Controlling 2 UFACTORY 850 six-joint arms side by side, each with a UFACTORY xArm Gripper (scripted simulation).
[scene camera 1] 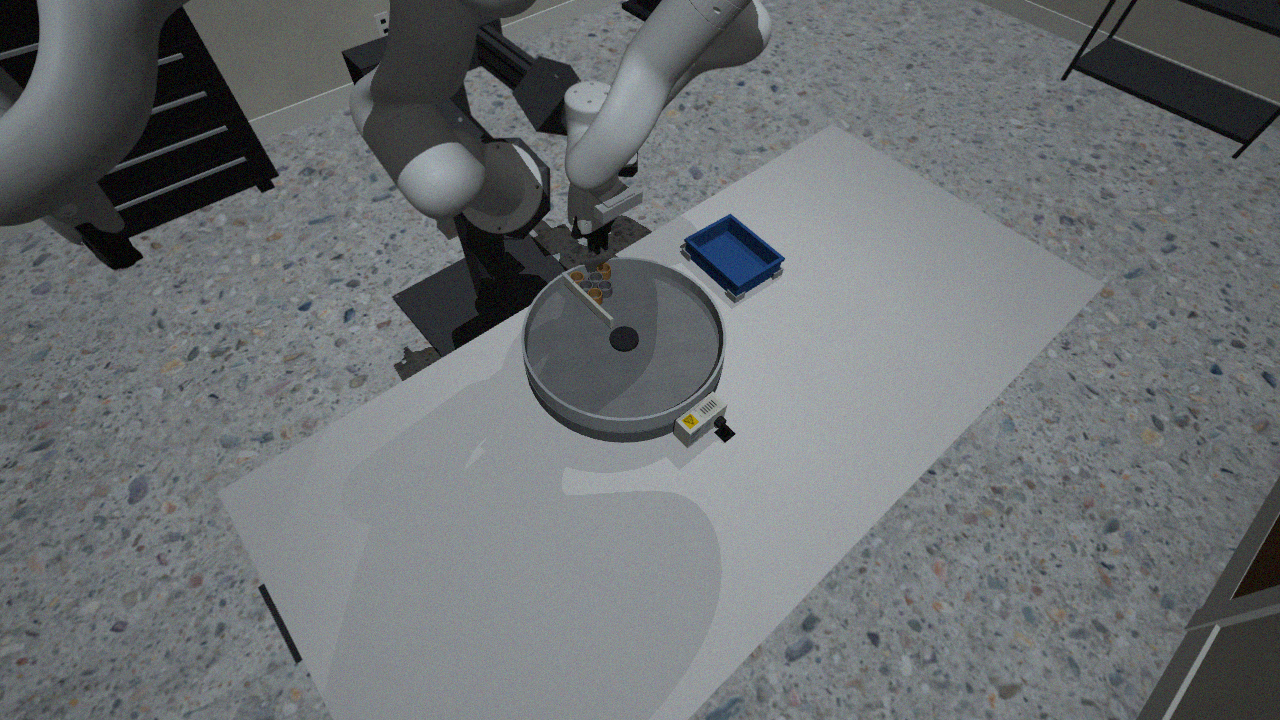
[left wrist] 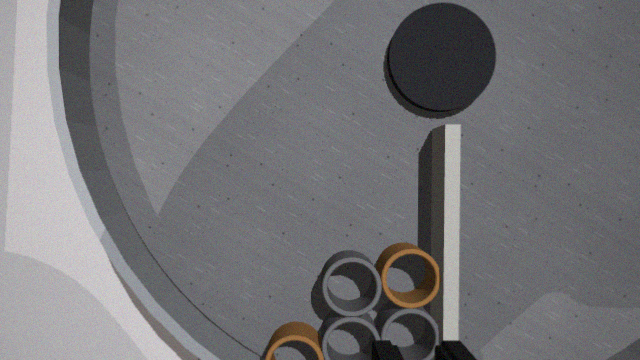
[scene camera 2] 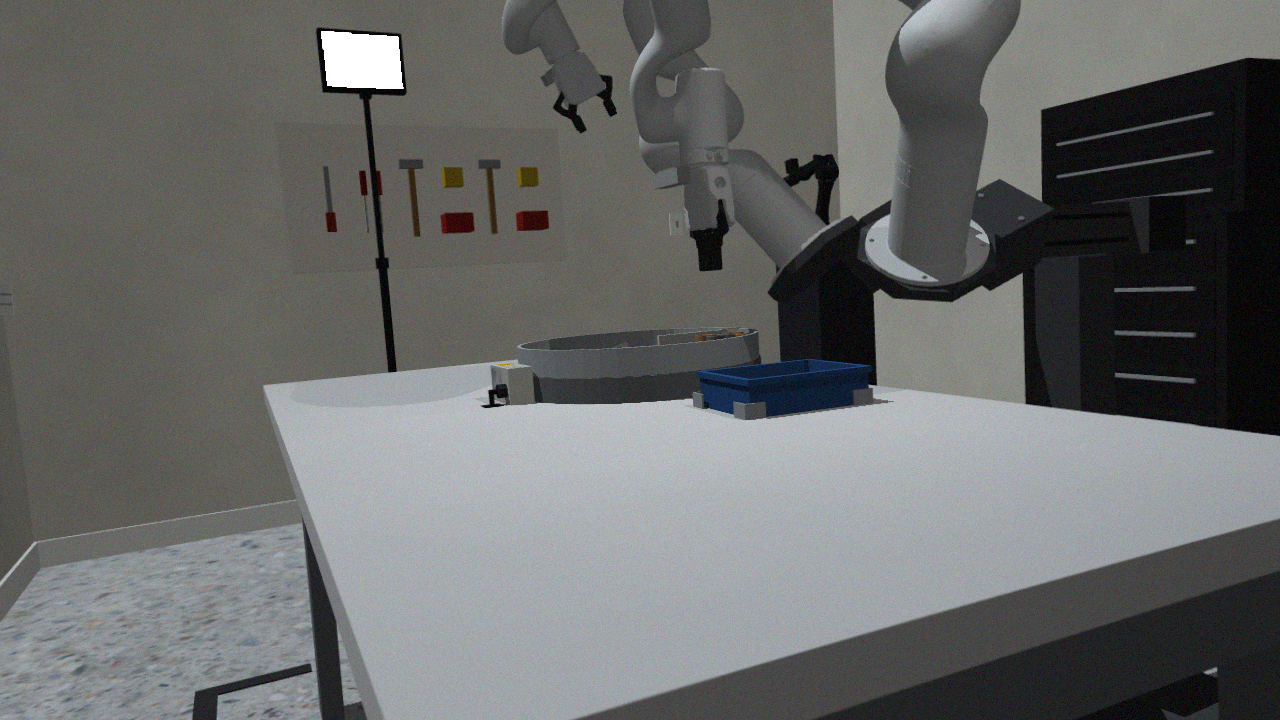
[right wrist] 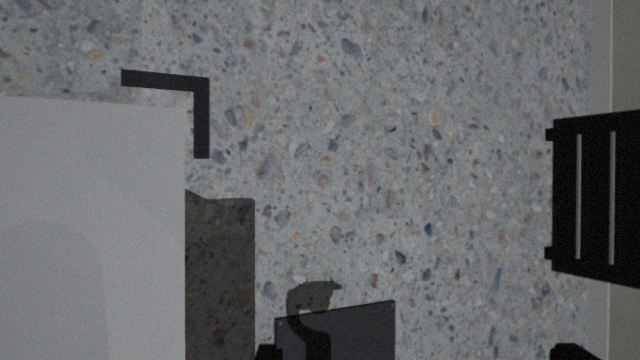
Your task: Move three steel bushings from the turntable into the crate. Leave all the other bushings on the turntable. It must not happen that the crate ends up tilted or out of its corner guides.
Labels:
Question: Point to a blue crate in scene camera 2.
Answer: At 797, 392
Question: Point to a blue crate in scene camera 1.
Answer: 736, 258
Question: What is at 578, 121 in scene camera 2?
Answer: My right gripper.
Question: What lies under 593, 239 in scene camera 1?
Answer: My left gripper.

